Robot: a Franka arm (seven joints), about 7 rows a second.
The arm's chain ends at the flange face. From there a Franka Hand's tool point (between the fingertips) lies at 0.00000 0.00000 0.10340 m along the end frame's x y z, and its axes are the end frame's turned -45 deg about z.
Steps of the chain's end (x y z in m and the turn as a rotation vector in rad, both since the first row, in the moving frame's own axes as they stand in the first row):
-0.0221 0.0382 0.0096 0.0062 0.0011 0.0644
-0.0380 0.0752 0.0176 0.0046 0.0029 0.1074
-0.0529 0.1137 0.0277 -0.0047 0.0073 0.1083
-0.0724 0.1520 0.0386 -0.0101 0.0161 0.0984
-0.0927 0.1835 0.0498 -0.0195 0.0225 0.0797
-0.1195 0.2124 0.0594 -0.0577 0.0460 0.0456
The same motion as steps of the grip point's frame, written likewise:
-0.0421 0.0110 0.0096 0.0036 0.0052 0.0644
-0.0795 0.0262 0.0176 0.0012 0.0053 0.1074
-0.1177 0.0439 0.0277 -0.0085 0.0018 0.1083
-0.1583 0.0582 0.0386 -0.0185 0.0042 0.0984
-0.1952 0.0673 0.0498 -0.0297 0.0021 0.0797
-0.2357 0.0732 0.0591 -0.0733 -0.0083 0.0456

